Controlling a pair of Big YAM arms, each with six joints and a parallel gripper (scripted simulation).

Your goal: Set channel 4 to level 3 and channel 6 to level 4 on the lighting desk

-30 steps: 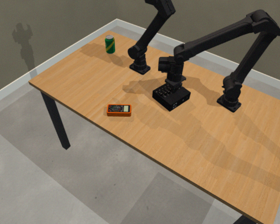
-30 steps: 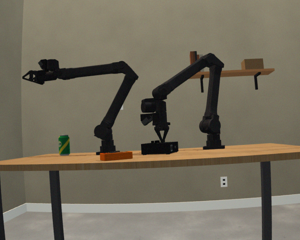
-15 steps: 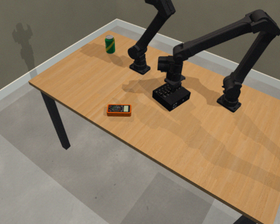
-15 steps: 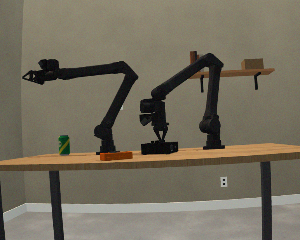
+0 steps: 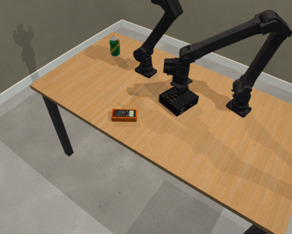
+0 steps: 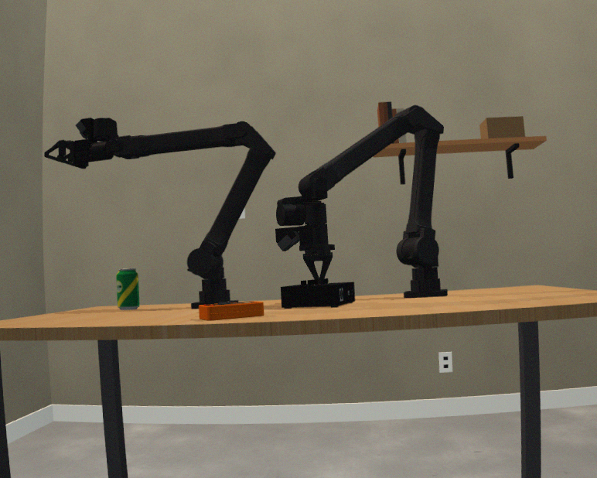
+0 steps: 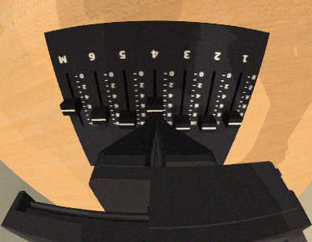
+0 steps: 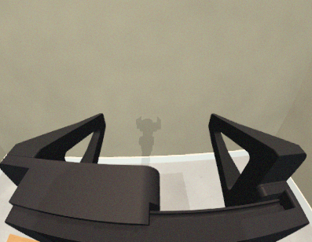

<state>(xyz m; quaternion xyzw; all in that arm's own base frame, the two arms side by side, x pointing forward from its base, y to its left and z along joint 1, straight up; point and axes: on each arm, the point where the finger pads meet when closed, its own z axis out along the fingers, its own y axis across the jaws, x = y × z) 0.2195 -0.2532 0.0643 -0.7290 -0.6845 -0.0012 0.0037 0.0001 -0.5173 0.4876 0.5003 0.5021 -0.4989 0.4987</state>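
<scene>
The channel 4 fader cap is 20 mm to the right of my left hand. From my left hand the other things lie so: M fader cap (60 mm ahead, 40 mm to the right); then channel 5 fader cap (20 mm ahead, 10 mm to the right); then channel 6 fader cap (40 mm ahead, 20 mm to the right).
</scene>
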